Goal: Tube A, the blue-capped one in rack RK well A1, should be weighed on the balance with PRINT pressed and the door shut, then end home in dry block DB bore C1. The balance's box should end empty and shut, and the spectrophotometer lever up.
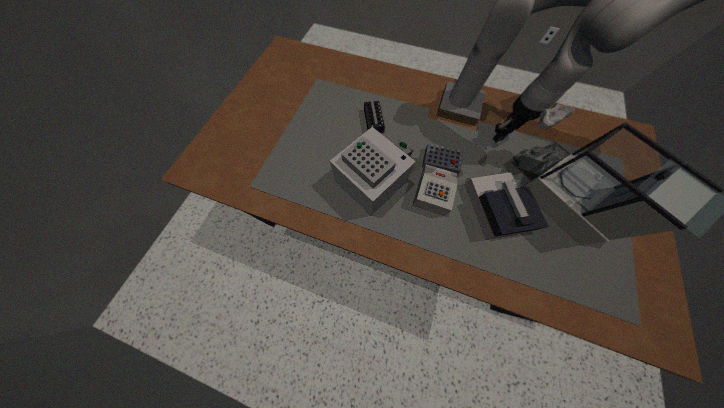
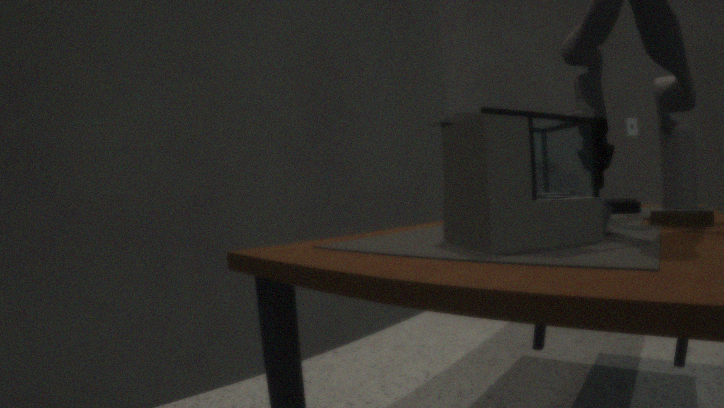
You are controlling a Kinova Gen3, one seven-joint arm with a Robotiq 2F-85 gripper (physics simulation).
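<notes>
My gripper (image 1: 498, 136) (image 2: 599, 185) points down behind the balance (image 1: 633, 188) (image 2: 516, 212), high over the mat. It is shut on a thin thing, by its place tube A; the tube and its blue cap are too dark to make out. The dark rack (image 1: 434, 157) shows a red cap and no blue one. The white dry block (image 1: 434, 203) in front of the rack shows an orange cap. The balance has a black-framed glass box; its door position is unclear. The dark-topped spectrophotometer (image 1: 496, 215) carries a pale lever (image 1: 514, 201); whether the lever is up is unclear.
A large white many-welled device (image 1: 339, 163) with a green cap stands left of the dry block. A black strip rack (image 1: 373, 116) stands behind it. A grey crumpled-looking object (image 1: 537, 159) lies beside the balance. A pale object (image 1: 555, 115) lies behind the gripper, near the arm base (image 1: 458, 112).
</notes>
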